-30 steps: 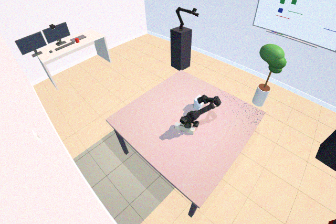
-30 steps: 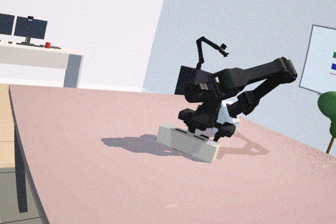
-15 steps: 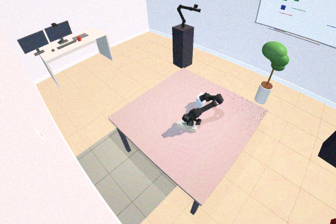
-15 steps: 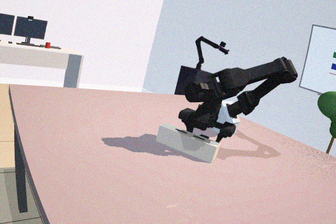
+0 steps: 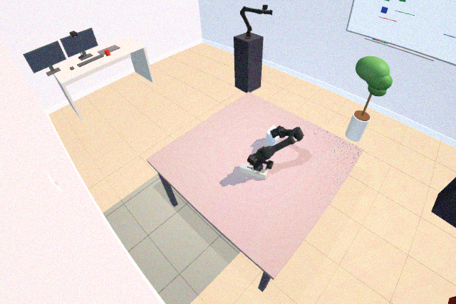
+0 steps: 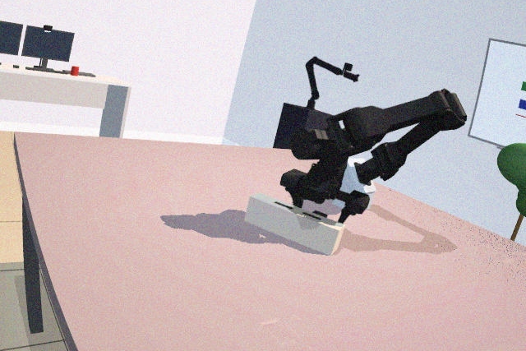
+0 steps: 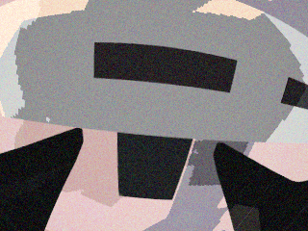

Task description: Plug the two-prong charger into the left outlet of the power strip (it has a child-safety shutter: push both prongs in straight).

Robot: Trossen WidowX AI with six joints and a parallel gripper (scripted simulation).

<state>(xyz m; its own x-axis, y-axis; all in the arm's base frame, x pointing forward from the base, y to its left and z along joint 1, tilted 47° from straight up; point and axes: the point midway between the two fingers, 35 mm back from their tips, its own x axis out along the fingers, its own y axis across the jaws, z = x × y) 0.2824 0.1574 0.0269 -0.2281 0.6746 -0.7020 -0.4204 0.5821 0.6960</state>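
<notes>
The dark charger block lies 2 cm ahead of my gripper tip, 1 cm to the left of it and 1 cm above it.
</notes>
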